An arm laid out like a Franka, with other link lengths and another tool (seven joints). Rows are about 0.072 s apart.
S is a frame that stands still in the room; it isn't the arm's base.
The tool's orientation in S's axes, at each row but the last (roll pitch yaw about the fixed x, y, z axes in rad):
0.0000, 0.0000, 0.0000
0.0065, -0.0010, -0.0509
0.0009, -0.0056, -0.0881
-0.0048, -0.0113, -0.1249
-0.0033, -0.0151, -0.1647
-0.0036, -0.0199, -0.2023
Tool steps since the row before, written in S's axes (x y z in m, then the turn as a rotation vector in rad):
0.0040, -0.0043, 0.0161, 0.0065, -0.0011, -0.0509
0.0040, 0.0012, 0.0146, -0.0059, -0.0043, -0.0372
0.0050, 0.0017, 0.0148, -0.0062, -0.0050, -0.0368
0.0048, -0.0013, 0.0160, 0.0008, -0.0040, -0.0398
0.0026, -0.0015, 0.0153, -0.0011, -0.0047, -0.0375
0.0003, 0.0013, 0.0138, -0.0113, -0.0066, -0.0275
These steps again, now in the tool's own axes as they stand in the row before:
0.0040, -0.0043, 0.0161, 0.0065, -0.0011, -0.0509
0.0039, 0.0015, 0.0146, -0.0057, -0.0048, -0.0372
0.0049, 0.0021, 0.0148, -0.0059, -0.0056, -0.0368
0.0051, -0.0008, 0.0159, 0.0008, -0.0037, -0.0398
0.0030, -0.0011, 0.0153, -0.0009, -0.0047, -0.0375
0.0003, 0.0013, 0.0138, -0.0103, -0.0086, -0.0273

